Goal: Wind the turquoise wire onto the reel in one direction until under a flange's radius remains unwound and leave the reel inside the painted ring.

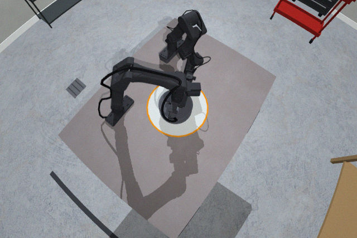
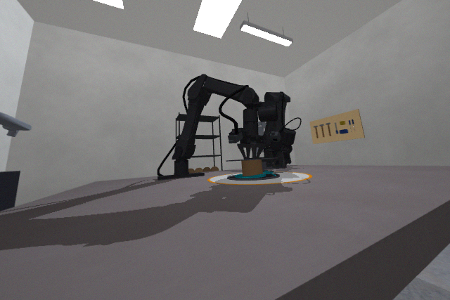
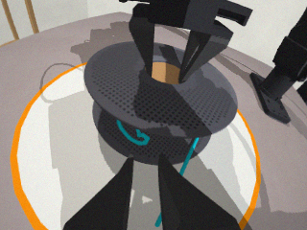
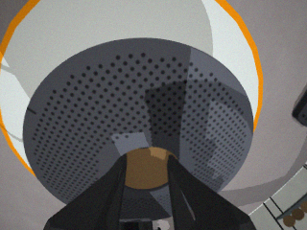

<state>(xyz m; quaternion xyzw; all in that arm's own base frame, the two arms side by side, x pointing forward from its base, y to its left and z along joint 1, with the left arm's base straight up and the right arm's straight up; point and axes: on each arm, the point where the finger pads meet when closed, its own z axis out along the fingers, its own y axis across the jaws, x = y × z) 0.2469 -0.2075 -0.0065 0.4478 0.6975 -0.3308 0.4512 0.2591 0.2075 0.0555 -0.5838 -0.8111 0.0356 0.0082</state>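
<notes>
The reel is 3 cm below my right hand. From my right hand the other things lie so: orange painted ring 2 cm to the left, 6 cm below.
</notes>
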